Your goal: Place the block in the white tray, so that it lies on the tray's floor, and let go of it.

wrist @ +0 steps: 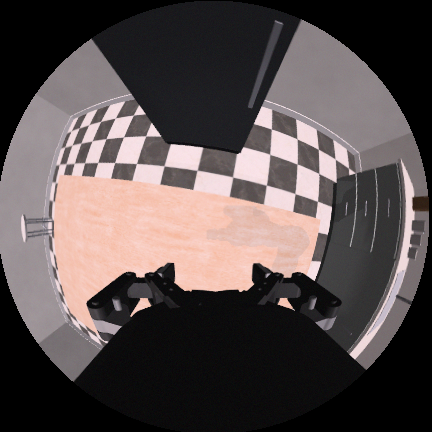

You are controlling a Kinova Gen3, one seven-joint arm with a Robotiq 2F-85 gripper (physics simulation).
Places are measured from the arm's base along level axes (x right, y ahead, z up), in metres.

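Pixels of known places: gripper, fingertip midpoint: (213, 272).
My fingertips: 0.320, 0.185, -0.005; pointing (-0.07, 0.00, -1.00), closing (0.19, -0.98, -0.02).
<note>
Behind a point stands the place of what it marks, as x, y, z.
My gripper (213, 272) @[0.320, 0.185, -0.005] is open and empty, with its two fingers wide apart at the lower middle of the wrist view. Pale wooden surface shows between and beyond the fingertips. The block and the white tray do not show in this view, so where the gripper is relative to them cannot be told. The dark body of the gripper hides the bottom of the view.
A wooden table top (125, 225) @[0.290, 0.457, -0.234] spans the middle, with an arm-shaped shadow on it. Beyond its edge is a checkered floor (215, 160). A dark cabinet (350, 270) stands at the right. A black part (200, 75) covers the top middle.
</note>
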